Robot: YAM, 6 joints.
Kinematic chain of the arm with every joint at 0, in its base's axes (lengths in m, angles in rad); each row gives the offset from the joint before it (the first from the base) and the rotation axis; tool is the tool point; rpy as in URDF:
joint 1: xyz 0 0 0.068 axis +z
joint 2: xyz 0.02 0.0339 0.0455 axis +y
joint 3: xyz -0.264 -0.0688 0 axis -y
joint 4: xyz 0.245 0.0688 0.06 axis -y
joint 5: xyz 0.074 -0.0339 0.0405 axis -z
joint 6: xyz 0.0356 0 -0.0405 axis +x
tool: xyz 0 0 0 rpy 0 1.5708 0
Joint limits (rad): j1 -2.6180..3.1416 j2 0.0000..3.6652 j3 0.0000..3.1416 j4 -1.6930..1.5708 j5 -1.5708..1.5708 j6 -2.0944..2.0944
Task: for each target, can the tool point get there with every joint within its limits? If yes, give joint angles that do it. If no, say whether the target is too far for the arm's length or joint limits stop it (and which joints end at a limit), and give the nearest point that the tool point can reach.
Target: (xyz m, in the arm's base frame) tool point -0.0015 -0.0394 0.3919
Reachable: yes | joints -1.4150 0.3301 0.9754 -0.6679 0.2152 0.5495
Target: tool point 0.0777 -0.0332 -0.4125
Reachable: no: joint limits stop it (at a limit: joint 2) | nearest point 0.1007 -0.0430 -0.3525 | short by 0.065 m
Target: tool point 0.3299 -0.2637 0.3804
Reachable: yes | joints -0.6380 2.0152 2.2425 -1.1586 0.4455 -0.0896
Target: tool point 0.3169 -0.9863 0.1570
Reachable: no: too far | nearest point 0.1974 -0.6143 0.1403 | short by 0.391 m
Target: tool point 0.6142 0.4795 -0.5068
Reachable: no: too far | nearest point 0.4058 0.3168 -0.2635 | short by 0.359 m
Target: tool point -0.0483 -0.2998 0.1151
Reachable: yes | joints -1.7243 2.1285 1.3162 -1.4293 0.0530 0.2822
